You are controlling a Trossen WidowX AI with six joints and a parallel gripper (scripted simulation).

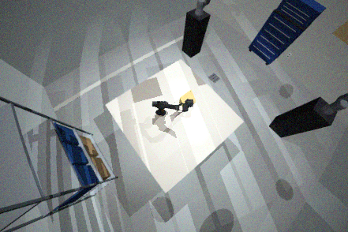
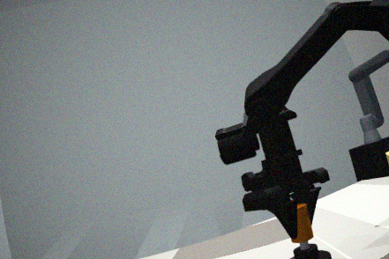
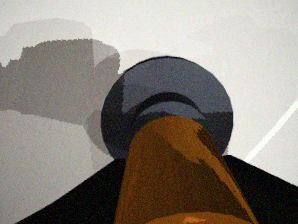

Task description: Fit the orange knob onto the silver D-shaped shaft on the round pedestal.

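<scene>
My gripper tip is now 30 mm below the orange knob. The rest, counted from my gripper tip: dark round pedestal 40 mm below.
</scene>
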